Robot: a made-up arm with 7 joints.
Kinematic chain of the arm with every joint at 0, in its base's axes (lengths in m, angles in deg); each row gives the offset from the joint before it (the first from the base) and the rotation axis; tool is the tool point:
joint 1: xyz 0 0 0.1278 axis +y
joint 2: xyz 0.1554 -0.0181 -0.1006 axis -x
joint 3: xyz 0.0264 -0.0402 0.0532 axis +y
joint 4: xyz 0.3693 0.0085 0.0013 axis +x
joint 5: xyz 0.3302 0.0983 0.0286 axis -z
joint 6: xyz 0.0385 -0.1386 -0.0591 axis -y
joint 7: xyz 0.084 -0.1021 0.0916 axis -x
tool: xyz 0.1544 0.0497 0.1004
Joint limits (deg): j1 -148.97..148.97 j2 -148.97..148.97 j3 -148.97..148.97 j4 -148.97..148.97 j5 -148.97..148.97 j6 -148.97..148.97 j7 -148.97..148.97
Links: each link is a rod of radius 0.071 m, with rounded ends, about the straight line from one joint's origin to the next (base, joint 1, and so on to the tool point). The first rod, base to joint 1, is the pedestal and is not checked.
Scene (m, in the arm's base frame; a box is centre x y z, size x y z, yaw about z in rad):
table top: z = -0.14
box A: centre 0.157 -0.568 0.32 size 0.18 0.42 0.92 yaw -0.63
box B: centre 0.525 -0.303 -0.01 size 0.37 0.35 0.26 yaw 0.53
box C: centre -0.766 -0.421 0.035 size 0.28 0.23 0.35 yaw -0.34
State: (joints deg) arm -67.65 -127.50 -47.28 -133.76 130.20 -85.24 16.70
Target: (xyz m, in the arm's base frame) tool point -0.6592 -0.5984 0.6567
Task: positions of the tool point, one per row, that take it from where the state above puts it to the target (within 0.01 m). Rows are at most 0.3 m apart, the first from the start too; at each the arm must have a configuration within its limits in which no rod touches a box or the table.
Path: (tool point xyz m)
1: 0.6439 -0.2691 0.4006
2: 0.5833 -0.2748 0.5837
3: 0.4671 -0.2563 0.7692
4: 0.2876 -0.2081 0.9280
5: 0.0680 -0.3450 0.9690
6: -0.1847 -0.4578 0.9424
7: -0.4379 -0.5424 0.8375
8: -0.6592 -0.5984 0.6567

